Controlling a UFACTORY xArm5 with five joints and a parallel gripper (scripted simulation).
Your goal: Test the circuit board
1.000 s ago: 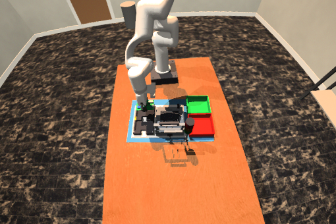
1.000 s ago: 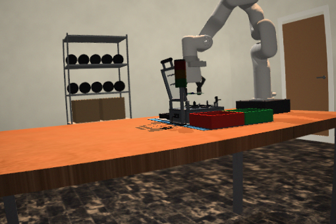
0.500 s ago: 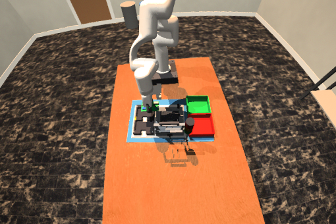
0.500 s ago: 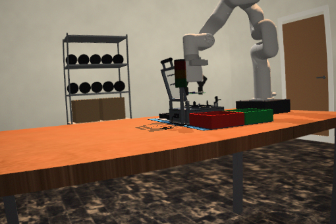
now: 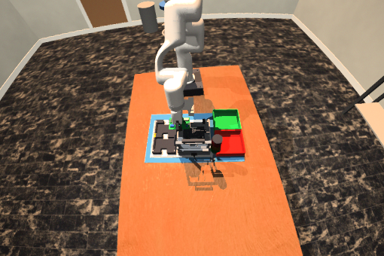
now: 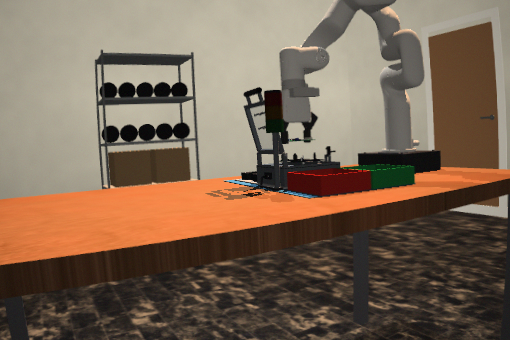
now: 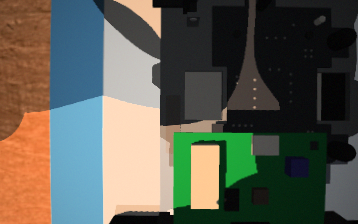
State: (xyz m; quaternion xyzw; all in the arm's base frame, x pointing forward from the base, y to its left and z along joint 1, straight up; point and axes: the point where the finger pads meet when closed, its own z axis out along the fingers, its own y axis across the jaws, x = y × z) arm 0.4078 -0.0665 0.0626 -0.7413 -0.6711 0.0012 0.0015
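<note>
My gripper is now 160 mm short of the tester lid, 60 mm to the right of it and 50 mm below it. The rest, counted from my hand: red bin 100 mm ahead, 270 mm to the left, 120 mm below; then green circuit board right at my hand; then green bin 50 mm behind, 280 mm to the left, 120 mm below.
</note>
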